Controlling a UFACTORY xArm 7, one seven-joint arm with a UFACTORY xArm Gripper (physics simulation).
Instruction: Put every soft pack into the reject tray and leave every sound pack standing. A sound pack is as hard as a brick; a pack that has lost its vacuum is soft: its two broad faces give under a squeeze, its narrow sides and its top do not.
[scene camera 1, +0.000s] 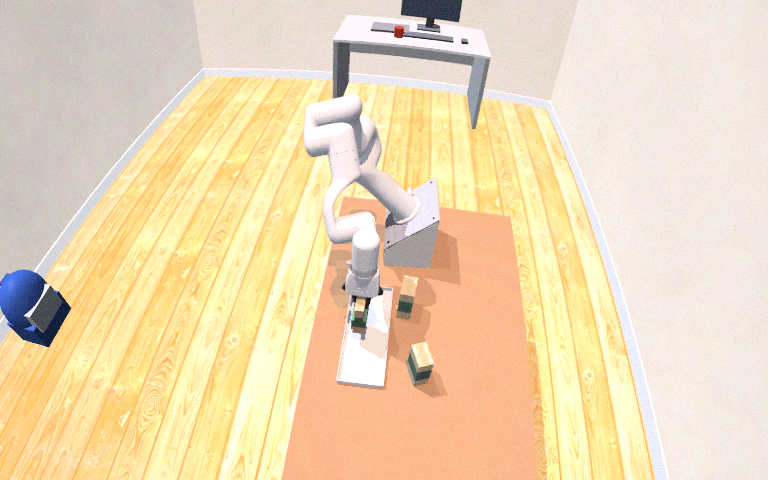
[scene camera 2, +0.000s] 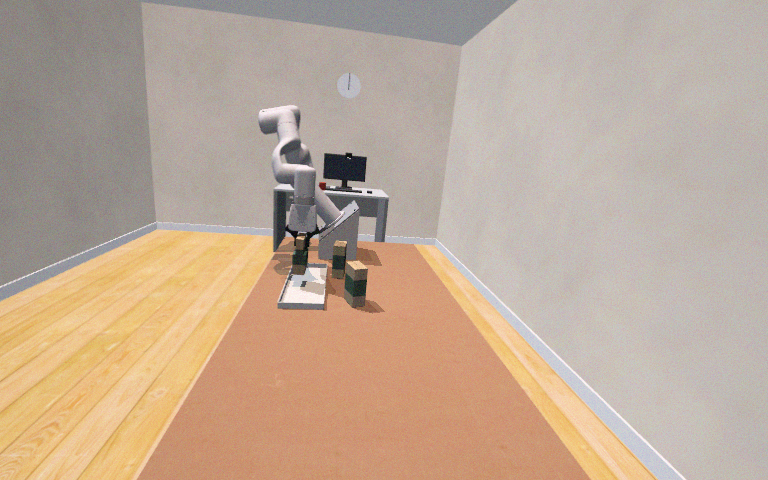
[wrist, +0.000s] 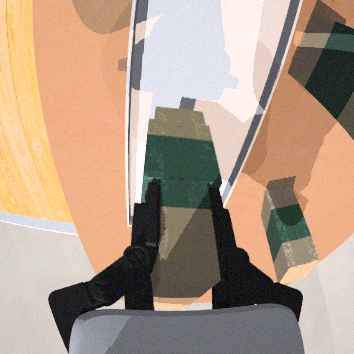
Labels:
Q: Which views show my gripper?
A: Scene camera 1, scene camera 2 and the wrist view: all of them.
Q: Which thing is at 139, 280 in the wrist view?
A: My gripper.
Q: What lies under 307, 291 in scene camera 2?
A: A white reject tray.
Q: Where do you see a white reject tray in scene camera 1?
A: At 362, 362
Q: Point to my gripper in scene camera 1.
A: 361, 303

